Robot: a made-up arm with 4 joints. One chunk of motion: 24 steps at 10 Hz.
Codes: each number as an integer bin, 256 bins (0 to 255) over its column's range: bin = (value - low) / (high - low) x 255, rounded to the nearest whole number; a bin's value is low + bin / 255 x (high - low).
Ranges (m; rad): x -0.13..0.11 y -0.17..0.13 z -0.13..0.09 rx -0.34..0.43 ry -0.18..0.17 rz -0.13..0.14
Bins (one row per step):
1: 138 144 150 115 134 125
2: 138 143 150 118 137 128
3: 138 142 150 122 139 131
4: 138 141 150 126 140 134
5: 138 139 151 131 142 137
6: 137 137 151 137 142 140
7: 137 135 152 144 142 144
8: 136 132 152 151 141 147
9: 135 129 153 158 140 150
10: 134 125 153 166 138 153
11: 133 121 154 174 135 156
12: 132 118 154 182 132 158
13: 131 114 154 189 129 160
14: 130 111 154 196 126 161
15: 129 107 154 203 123 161
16: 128 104 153 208 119 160
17: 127 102 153 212 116 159
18: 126 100 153 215 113 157
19: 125 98 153 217 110 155
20: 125 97 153 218 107 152
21: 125 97 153 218 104 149
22: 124 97 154 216 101 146
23: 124 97 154 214 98 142
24: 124 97 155 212 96 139
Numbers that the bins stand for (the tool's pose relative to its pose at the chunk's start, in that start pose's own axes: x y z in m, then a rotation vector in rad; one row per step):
1: -0.0001 -0.0006 -0.0006 0.0073 0.0039 0.0024
2: -0.0001 -0.0018 -0.0006 0.0163 0.0080 0.0055
3: -0.0001 -0.0029 -0.0006 0.0284 0.0108 0.0087
4: -0.0001 -0.0041 -0.0006 0.0405 0.0122 0.0119
5: -0.0001 -0.0065 0.0003 0.0556 0.0149 0.0151
6: -0.0011 -0.0088 0.0003 0.0737 0.0149 0.0182
7: -0.0011 -0.0112 0.0011 0.0948 0.0149 0.0225
8: -0.0020 -0.0147 0.0011 0.1160 0.0135 0.0256
9: -0.0029 -0.0182 0.0020 0.1371 0.0122 0.0288
10: -0.0039 -0.0229 0.0020 0.1613 0.0094 0.0320
11: -0.0048 -0.0276 0.0029 0.1854 0.0053 0.0352
12: -0.0058 -0.0312 0.0029 0.2096 0.0012 0.0373
13: -0.0067 -0.0359 0.0029 0.2307 -0.0029 0.0394
14: -0.0076 -0.0394 0.0029 0.2518 -0.0071 0.0405
15: -0.0086 -0.0441 0.0029 0.2730 -0.0112 0.0405
16: -0.0095 -0.0476 0.0020 0.2881 -0.0167 0.0394
17: -0.0105 -0.0500 0.0020 0.3002 -0.0208 0.0384
18: -0.0114 -0.0524 0.0020 0.3092 -0.0249 0.0362
19: -0.0124 -0.0547 0.0020 0.3153 -0.0290 0.0341
20: -0.0124 -0.0559 0.0020 0.3183 -0.0331 0.0309
21: -0.0124 -0.0559 0.0020 0.3183 -0.0373 0.0278
22: -0.0133 -0.0559 0.0029 0.3122 -0.0414 0.0246
23: -0.0133 -0.0559 0.0029 0.3062 -0.0455 0.0204
24: -0.0133 -0.0559 0.0037 0.3002 -0.0482 0.0172

